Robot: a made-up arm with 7 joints. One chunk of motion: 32 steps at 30 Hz.
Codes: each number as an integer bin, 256 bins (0 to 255) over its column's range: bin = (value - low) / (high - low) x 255, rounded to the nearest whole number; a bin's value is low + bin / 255 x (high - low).
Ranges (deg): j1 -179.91..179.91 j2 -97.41..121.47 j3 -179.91..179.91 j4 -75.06..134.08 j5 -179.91..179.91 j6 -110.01..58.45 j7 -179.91..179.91
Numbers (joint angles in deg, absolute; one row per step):
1: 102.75 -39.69 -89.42 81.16 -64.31 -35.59 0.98
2: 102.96 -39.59 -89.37 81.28 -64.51 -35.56 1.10
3: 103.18 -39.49 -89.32 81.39 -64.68 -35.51 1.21
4: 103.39 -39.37 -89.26 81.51 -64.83 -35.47 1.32
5: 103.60 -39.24 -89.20 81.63 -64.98 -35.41 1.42
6: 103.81 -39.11 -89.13 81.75 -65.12 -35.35 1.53
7: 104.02 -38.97 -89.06 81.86 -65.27 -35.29 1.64
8: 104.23 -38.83 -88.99 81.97 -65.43 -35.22 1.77
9: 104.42 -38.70 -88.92 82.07 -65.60 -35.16 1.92
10: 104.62 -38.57 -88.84 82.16 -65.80 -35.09 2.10
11: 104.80 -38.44 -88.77 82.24 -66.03 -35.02 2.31
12: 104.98 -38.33 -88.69 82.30 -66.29 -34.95 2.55
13: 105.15 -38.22 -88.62 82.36 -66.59 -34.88 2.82
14: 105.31 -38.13 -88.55 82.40 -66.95 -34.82 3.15
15: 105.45 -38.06 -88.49 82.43 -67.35 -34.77 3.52
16: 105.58 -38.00 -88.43 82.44 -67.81 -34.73 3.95
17: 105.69 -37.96 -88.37 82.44 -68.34 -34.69 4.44
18: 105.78 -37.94 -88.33 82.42 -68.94 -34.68 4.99
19: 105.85 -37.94 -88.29 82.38 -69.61 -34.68 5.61
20: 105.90 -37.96 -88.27 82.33 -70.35 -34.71 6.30
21: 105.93 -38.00 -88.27 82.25 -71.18 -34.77 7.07
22: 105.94 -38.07 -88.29 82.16 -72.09 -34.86 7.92
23: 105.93 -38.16 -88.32 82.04 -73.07 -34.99 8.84
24: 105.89 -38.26 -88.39 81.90 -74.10 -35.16 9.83
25: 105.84 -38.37 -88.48 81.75 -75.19 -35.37 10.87
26: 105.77 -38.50 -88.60 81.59 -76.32 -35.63 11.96
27: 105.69 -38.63 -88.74 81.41 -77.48 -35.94 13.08
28: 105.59 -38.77 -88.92 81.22 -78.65 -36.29 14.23
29: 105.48 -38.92 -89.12 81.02 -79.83 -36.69 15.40
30: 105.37 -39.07 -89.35 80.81 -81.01 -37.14 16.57
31: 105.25 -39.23 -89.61 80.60 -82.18 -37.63 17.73
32: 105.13 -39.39 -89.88 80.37 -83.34 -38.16 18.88
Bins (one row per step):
1: 200 67 64 190 82 113 128
2: 200 67 64 191 82 113 128
3: 201 67 64 191 82 113 128
4: 201 68 64 191 82 113 128
5: 201 68 64 191 81 113 129
6: 201 68 64 191 81 113 129
7: 201 68 64 191 81 113 129
8: 201 68 64 191 81 113 129
9: 202 68 64 192 81 113 129
10: 202 69 65 192 81 113 129
11: 202 69 65 192 81 114 129
12: 202 69 65 192 81 114 129
13: 202 69 65 192 80 114 129
14: 202 69 65 192 80 114 130
15: 202 69 65 192 80 114 130
16: 202 69 65 192 79 114 130
17: 202 69 65 192 79 114 131
18: 202 69 65 192 79 114 131
19: 203 69 65 192 78 114 131
20: 203 69 65 192 78 114 132
21: 203 69 65 192 77 114 133
22: 203 69 65 192 76 114 133
23: 203 69 65 192 76 114 134
24: 203 69 65 191 75 113 134
25: 203 69 65 191 74 113 135
26: 202 69 65 191 73 113 136
27: 202 68 65 191 73 112 137
28: 202 68 64 191 72 112 138
29: 202 68 64 190 71 111 138
30: 202 68 64 190 70 110 139
31: 202 68 64 190 69 110 140
32: 202 68 64 190 68 109 141

